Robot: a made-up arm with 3 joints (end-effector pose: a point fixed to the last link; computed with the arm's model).
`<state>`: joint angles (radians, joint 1 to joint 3).
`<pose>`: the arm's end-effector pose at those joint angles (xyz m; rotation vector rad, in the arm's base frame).
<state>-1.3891 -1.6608 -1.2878</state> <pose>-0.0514 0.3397 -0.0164 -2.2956 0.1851 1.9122</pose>
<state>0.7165 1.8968 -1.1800</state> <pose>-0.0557 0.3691 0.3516 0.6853 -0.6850 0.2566</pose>
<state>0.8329 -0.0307 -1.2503</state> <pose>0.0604 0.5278 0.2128 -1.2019 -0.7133 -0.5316</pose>
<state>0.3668 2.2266 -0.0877</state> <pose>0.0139 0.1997 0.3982 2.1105 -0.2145 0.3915</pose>
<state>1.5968 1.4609 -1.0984</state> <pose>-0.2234 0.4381 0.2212 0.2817 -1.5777 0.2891</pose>
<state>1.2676 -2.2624 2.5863</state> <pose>0.1713 0.4789 0.1789 0.2792 -1.2559 0.2052</pose>
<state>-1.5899 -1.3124 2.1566</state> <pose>-0.0290 0.6366 -0.0045 0.6547 1.4860 -0.6673</pose>
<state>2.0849 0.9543 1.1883</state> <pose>-0.3856 0.3919 0.0264 1.2102 -1.1313 2.0733</pose>
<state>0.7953 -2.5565 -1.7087</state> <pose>0.0653 0.3036 0.2094 1.8943 -0.5008 0.7957</pose>
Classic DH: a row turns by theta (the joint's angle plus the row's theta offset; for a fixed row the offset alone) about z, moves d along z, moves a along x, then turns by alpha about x. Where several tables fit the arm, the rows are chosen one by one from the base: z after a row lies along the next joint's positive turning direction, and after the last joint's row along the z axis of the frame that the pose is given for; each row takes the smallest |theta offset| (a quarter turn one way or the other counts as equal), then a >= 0, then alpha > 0; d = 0 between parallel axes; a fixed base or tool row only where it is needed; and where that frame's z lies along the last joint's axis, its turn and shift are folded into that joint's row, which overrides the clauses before.
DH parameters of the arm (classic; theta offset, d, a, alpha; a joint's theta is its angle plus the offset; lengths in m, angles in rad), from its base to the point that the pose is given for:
base (fixed): 0 0.111 0 1.5708
joint 1: 1.5708 -0.385 0.062 1.5708
joint 2: -1.0549 0 0.1885 0
joint 3: -0.5159 0.116 0.114 -1.5708
tool (fixed): -1.5708 -0.059 0 0

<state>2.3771 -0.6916 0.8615</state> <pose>-0.0769 0.6929 0.1984 0.0811 -2.3700 0.2018</pose>
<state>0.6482 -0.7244 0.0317</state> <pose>0.1500 0.6195 0.1051 -0.6679 -0.6217 -0.2244</pose>
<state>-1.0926 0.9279 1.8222</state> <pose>0.3615 0.3260 0.1677 2.3864 0.2877 -1.4510</pose>
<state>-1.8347 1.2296 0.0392</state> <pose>0.2969 0.4425 -0.0894 0.8753 1.5536 -1.1433</pose>
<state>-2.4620 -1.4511 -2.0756</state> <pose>-0.0853 0.4134 0.0320 0.9880 0.5449 -2.7948</pose>
